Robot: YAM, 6 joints.
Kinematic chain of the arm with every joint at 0, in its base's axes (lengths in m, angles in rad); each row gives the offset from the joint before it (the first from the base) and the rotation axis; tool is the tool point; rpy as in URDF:
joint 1: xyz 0 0 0.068 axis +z
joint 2: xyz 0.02 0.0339 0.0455 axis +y
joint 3: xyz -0.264 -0.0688 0 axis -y
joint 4: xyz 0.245 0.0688 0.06 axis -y
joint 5: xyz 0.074 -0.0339 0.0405 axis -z
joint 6: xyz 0.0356 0 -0.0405 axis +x
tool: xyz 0 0 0 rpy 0 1.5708 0
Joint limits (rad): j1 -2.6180..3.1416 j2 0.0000..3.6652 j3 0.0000..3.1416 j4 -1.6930..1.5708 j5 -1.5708..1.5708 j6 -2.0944..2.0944
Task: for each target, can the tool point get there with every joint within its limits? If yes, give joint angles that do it. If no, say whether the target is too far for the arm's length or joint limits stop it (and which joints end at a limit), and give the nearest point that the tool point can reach.
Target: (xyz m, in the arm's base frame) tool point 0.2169 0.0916 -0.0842
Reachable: yes | joints 0.2629 2.5689 0.6912 0.3987 -1.1230 1.4838
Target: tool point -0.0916 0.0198 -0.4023
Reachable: no: joint limits stop it (at a limit: joint 2) | nearest point -0.1106 0.0239 -0.3540 | short by 0.052 m
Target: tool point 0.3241 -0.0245 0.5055
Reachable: yes | joints 0.0264 1.7514 2.2844 -1.0600 1.1893 0.1132
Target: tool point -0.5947 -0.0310 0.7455
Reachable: no: too far | nearest point -0.4409 -0.0042 0.5763 | short by 0.230 m
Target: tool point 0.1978 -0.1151 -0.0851
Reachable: yes | joints -0.4452 2.5009 0.6939 0.1923 0.5539 0.5145
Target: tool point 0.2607 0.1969 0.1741
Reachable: yes | joints 0.6488 1.7628 1.1534 -0.7677 0.0181 0.6324
